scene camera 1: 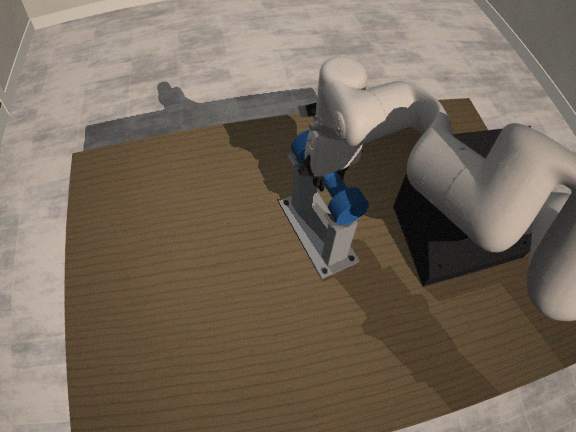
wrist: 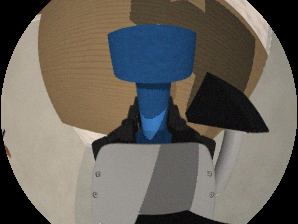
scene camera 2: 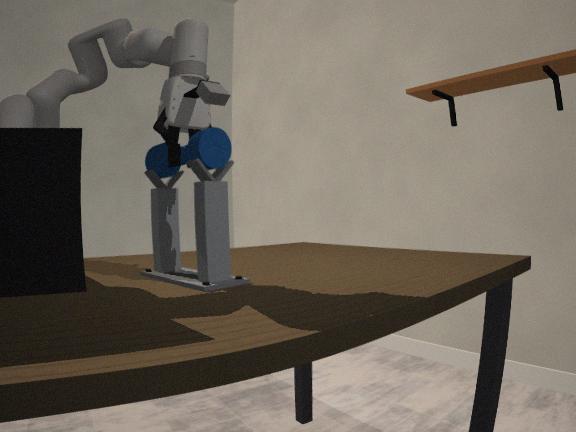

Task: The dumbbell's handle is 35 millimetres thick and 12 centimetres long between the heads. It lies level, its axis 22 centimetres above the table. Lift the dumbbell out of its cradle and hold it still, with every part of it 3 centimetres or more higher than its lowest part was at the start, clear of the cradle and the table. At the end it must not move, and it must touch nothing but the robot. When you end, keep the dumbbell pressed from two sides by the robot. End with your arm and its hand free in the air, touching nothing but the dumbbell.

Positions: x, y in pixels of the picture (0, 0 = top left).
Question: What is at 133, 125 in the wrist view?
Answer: The gripper.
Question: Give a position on a blue dumbbell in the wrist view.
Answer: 153, 55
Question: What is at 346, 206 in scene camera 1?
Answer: A blue dumbbell.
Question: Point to a blue dumbbell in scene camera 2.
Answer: At 212, 146
